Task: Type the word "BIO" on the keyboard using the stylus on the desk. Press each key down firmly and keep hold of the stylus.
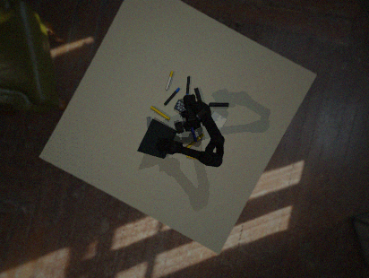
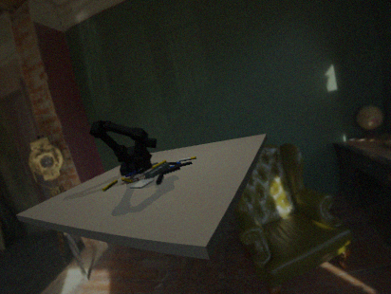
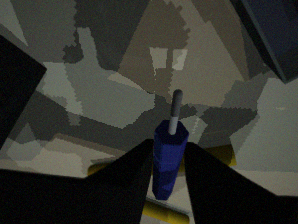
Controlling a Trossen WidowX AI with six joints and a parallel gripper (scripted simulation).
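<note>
My gripper tip is 3 cm short of the grey stylus tip, 2 cm to the right of it and 1 cm below it. Also, from my gripper tip: white note: 11 cm ahead, 13 cm to the right, 4 cm below; then blue stylus: right at my gripper tip.
</note>
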